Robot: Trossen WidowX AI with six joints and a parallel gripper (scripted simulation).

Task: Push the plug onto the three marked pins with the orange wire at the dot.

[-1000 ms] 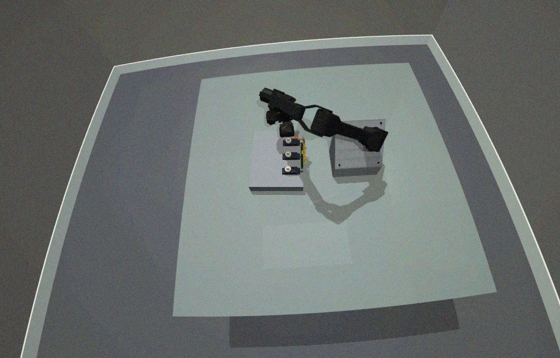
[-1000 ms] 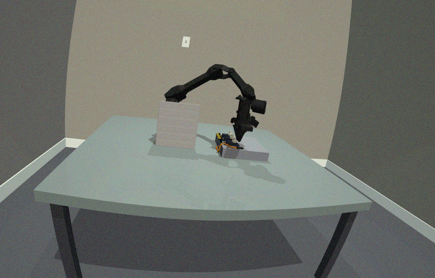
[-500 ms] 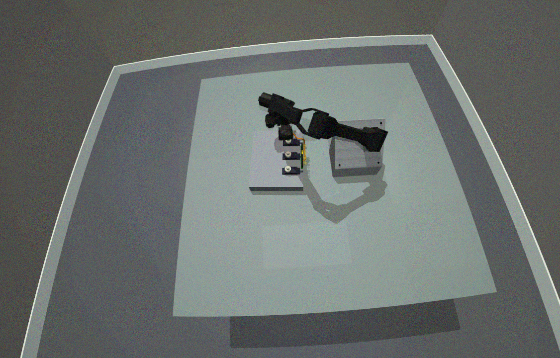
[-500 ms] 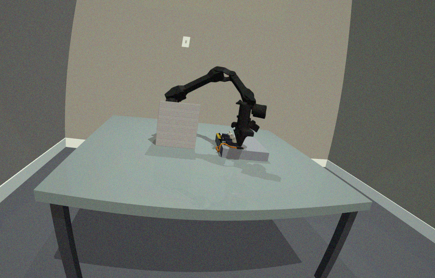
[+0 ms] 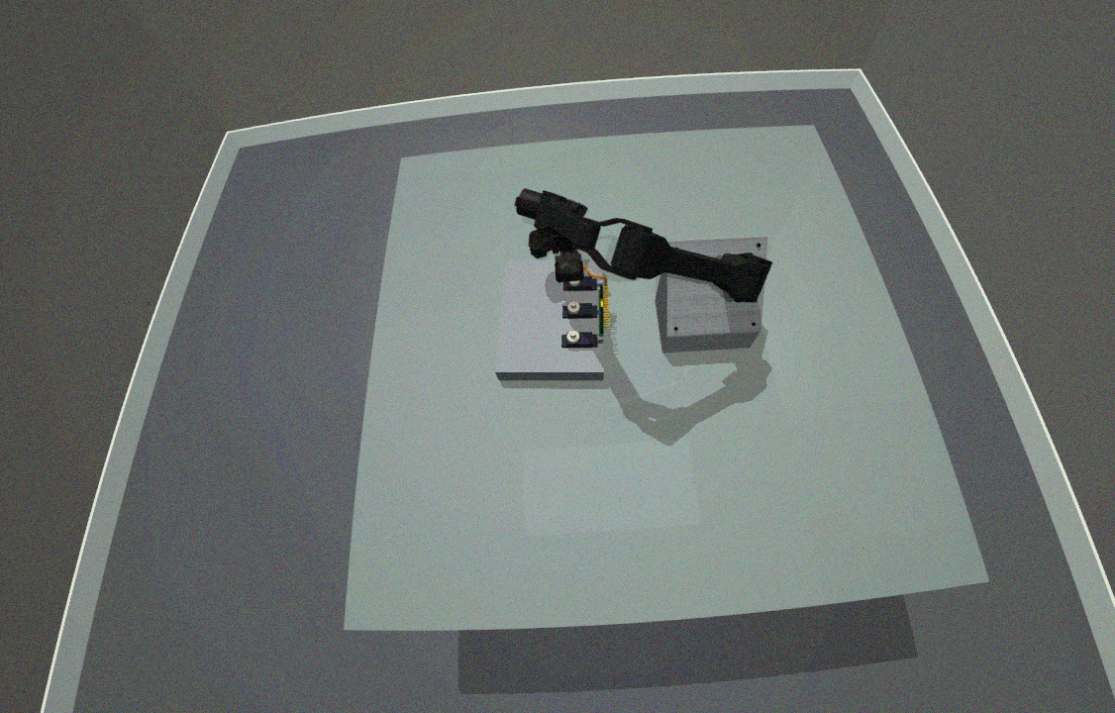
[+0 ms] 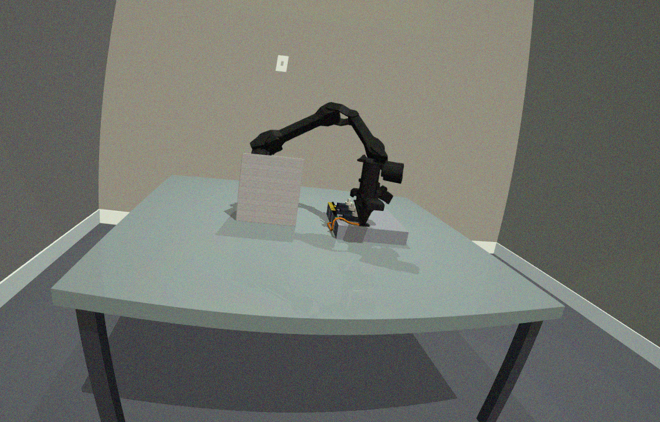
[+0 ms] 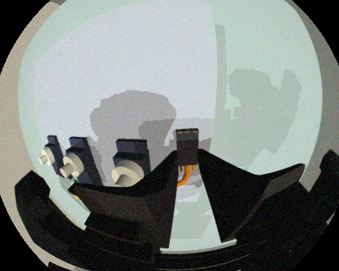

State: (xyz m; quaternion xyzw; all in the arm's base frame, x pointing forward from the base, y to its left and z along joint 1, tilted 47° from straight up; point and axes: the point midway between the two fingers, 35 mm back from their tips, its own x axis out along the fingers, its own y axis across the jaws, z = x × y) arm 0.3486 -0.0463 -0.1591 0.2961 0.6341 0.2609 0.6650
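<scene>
The yellow band lies 60 mm behind my gripper tip, 130 mm to the left of it and 20 mm above it. Also, from my gripper tip: grey printed holder (90 mm ahead, 120 mm to the left, 30 mm below).
</scene>
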